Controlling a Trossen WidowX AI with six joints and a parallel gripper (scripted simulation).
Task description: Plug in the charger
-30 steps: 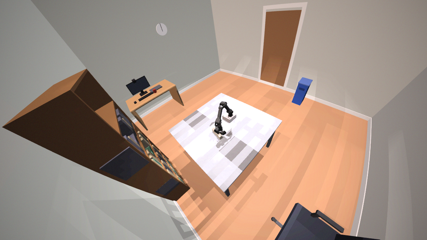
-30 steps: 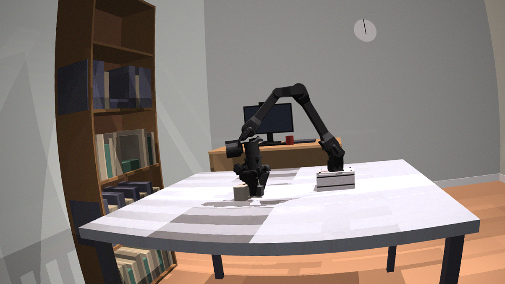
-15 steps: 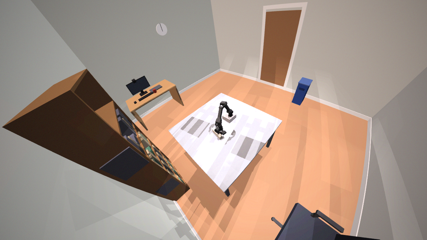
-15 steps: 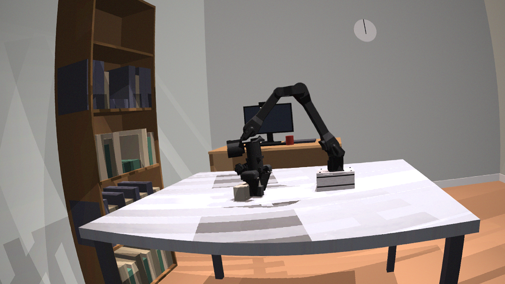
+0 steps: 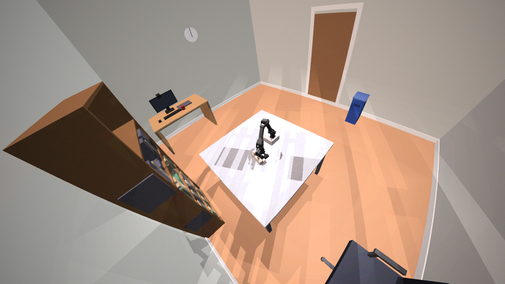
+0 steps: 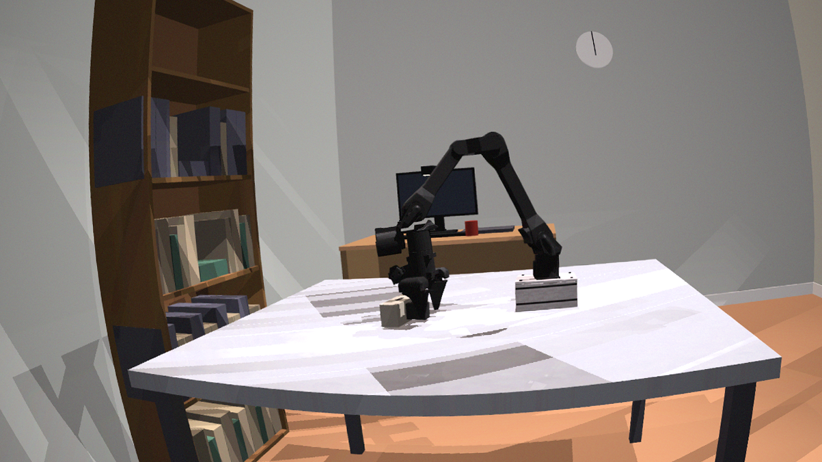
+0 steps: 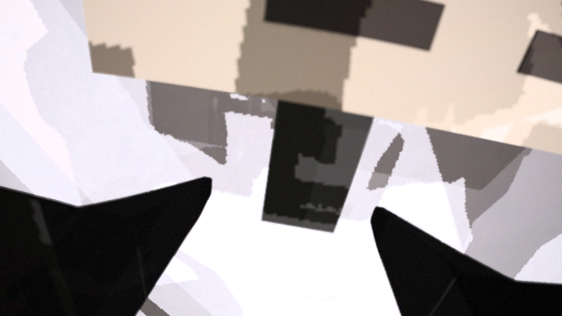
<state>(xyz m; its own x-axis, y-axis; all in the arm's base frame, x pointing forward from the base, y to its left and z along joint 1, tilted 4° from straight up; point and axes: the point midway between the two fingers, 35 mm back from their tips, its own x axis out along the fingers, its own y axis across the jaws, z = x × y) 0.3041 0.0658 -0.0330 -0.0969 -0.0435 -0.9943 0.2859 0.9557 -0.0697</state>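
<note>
The two-prong charger is 4 cm ahead of my gripper tip, 1 cm to the right of it and 1 cm above it.
</note>
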